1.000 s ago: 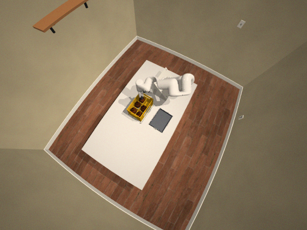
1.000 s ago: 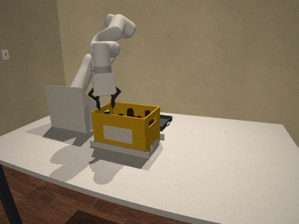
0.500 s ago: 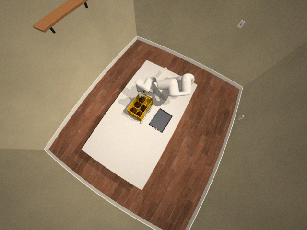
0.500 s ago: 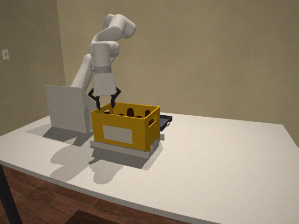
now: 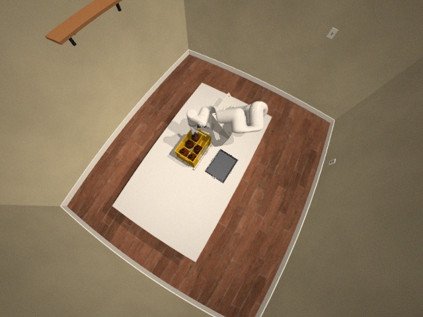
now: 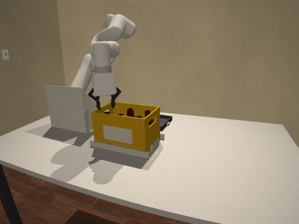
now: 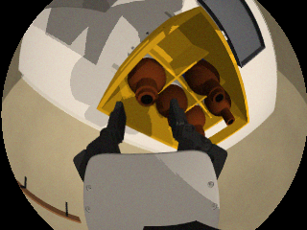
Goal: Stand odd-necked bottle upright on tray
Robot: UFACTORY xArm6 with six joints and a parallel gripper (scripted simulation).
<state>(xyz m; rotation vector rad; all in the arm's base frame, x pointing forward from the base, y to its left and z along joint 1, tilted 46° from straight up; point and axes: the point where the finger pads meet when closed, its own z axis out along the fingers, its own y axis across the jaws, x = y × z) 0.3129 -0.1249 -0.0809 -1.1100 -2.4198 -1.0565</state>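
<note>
Right now my hand is 110 mm above the yellow crate, 90 mm short of it and 40 mm to the right of it. The rest, counted from my hand: dark grey tray: 330 mm to the left, 190 mm below, 90 mm ahead; then glass bottle: 170 mm ahead, 110 mm below, 10 mm to the right.
</note>
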